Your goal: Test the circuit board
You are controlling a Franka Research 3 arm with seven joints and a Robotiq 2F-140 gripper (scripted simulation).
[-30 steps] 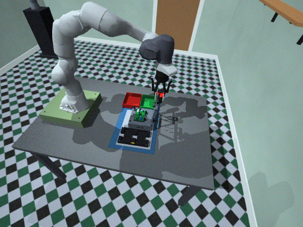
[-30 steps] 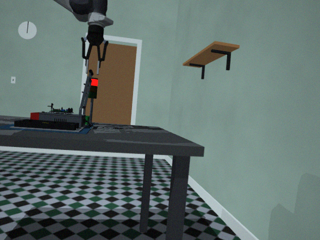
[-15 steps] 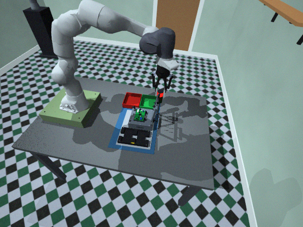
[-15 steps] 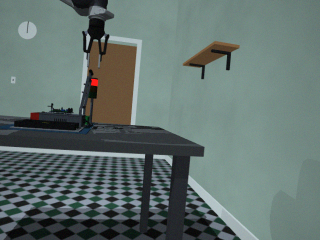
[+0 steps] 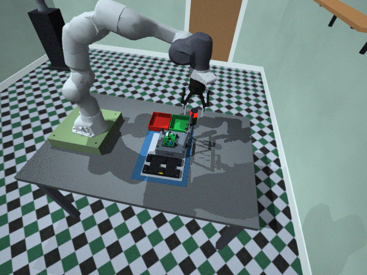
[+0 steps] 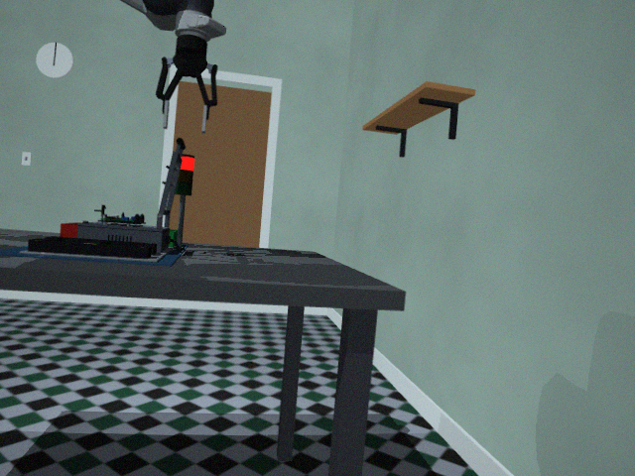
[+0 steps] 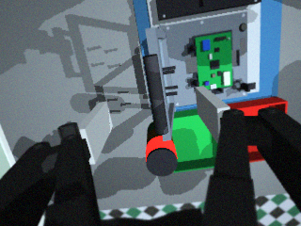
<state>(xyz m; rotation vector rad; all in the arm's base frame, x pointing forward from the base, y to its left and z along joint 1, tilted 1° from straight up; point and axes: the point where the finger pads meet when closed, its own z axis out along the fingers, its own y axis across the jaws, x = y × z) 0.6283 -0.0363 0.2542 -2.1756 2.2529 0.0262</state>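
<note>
My gripper is now 13 cm past the green circuit board, 1 cm to the right of it and 26 cm above it. Round my hand: tester lid 2 cm behind, 15 cm below; then tester plate 13 cm behind, 1 cm to the left, 26 cm below; then black latch hook 19 cm behind, 6 cm to the left, 24 cm below.
</note>
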